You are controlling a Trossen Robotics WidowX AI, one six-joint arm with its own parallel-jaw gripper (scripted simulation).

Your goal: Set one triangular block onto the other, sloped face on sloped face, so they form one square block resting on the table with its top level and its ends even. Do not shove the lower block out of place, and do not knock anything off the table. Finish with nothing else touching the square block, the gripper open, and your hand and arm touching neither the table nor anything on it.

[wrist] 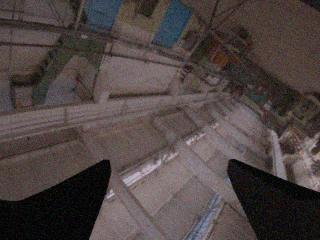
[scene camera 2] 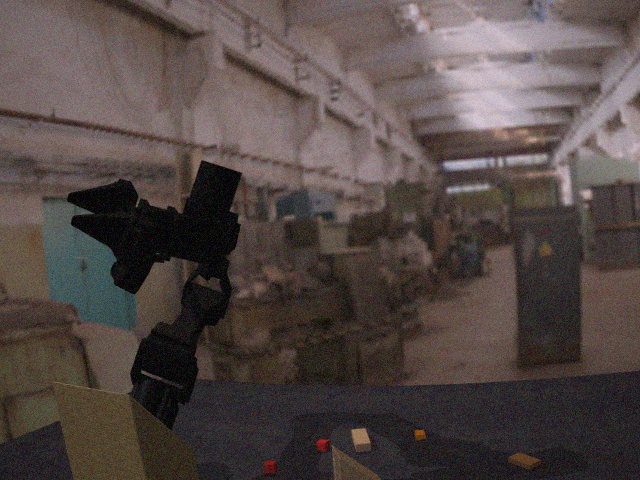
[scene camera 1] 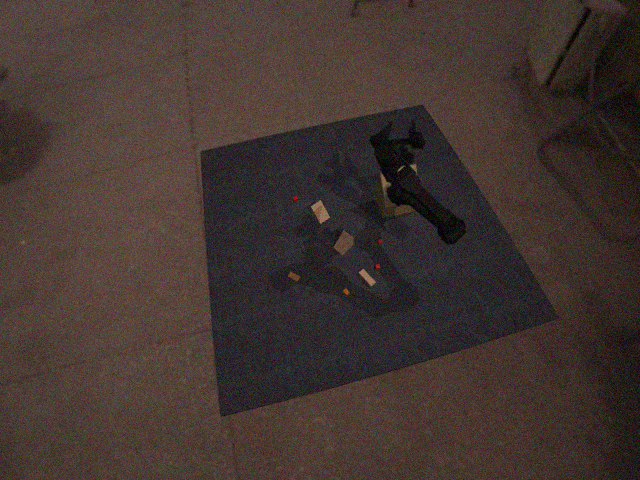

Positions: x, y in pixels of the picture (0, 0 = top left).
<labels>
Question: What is my gripper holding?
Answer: Nothing.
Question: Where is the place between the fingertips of my gripper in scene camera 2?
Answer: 69, 207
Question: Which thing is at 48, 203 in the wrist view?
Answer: My gripper.
</labels>
